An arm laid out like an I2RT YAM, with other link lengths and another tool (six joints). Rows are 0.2 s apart.
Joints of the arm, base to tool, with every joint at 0 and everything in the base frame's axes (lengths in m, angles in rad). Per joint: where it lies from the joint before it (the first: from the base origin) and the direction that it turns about. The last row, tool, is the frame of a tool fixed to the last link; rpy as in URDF.
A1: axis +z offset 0 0 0.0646
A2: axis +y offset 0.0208 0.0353 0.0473
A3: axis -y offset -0.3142 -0.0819 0
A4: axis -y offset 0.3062 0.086 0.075
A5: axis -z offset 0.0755 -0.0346 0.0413
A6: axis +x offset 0.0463 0 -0.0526
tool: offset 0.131 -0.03 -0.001 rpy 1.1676 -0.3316 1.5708
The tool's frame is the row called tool.
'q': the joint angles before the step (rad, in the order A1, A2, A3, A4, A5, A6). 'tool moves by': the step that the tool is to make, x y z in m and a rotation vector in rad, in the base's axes. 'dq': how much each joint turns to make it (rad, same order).
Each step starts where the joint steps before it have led.
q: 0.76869 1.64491 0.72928 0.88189 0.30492 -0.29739
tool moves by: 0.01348 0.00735 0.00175 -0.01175 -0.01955 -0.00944
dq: -0.00698 0.05026 0.04865 0.01452 0.00306 -0.02301
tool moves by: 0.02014 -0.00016 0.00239 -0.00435 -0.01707 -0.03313
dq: -0.02222 0.05241 0.05666 0.01002 0.01111 -0.01542
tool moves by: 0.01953 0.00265 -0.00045 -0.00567 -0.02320 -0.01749
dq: -0.02074 0.06175 0.05467 0.02707 -0.00331 -0.02071
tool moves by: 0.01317 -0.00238 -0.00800 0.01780 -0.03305 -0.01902
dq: -0.01776 0.06673 0.01738 0.08865 0.00099 -0.00850
